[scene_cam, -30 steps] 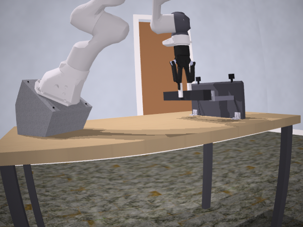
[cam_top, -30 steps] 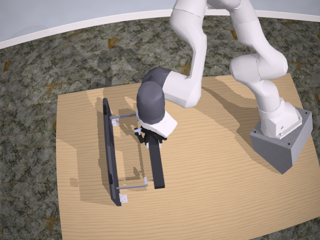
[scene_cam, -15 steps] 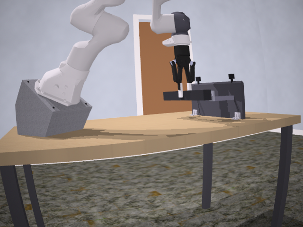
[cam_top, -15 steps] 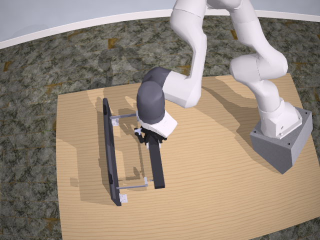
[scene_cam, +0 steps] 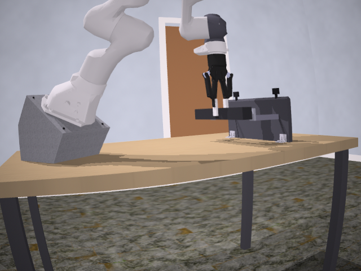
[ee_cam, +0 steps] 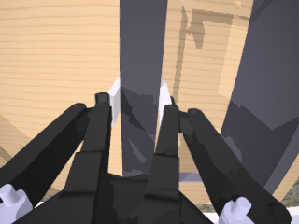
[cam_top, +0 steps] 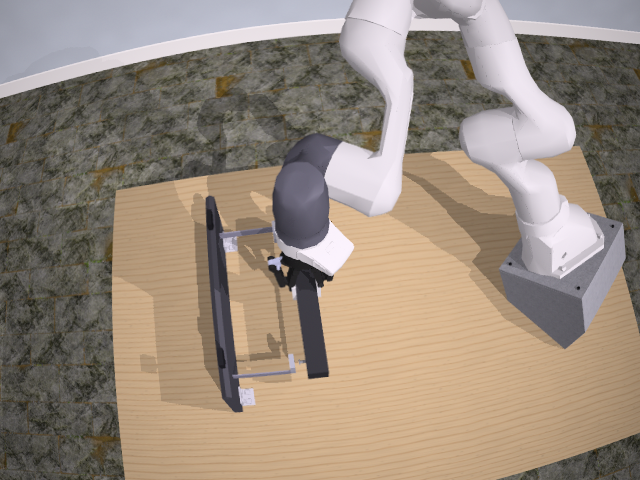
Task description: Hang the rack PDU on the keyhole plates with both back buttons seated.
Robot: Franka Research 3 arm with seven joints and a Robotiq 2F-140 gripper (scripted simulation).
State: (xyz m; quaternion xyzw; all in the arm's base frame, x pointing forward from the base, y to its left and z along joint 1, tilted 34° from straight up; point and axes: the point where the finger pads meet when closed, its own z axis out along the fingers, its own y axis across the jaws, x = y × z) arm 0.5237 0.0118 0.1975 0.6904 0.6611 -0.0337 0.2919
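Now: hand 2 cm short of the rack PDU and 2 cm above it. From my hand the other things lie so: dark upright panel: 18 cm ahead, 6 cm below, 2 cm to the right.
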